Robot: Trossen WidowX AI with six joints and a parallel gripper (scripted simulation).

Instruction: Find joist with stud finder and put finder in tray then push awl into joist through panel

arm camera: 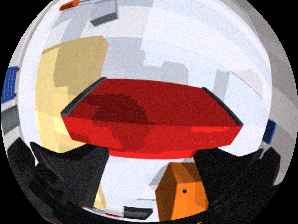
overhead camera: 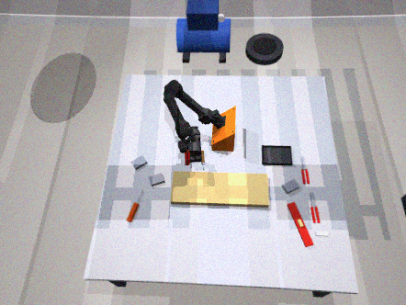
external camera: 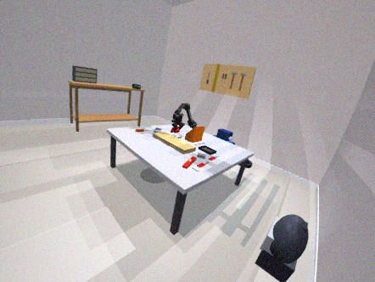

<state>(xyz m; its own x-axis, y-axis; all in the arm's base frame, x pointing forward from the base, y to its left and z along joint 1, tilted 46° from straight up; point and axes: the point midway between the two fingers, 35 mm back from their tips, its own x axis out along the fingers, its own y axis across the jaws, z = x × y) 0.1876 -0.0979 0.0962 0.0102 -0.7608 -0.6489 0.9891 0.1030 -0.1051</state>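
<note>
My gripper tip is 1 cm short of the awl, 5 cm to the right of it and 7 cm above it. Also, from my gripper tip: red stud finder (1 cm behind, 1 cm to the right); red level (34 cm ahead, 57 cm to the left, 6 cm below); black tray (5 cm behind, 46 cm to the left, 7 cm below).
</note>
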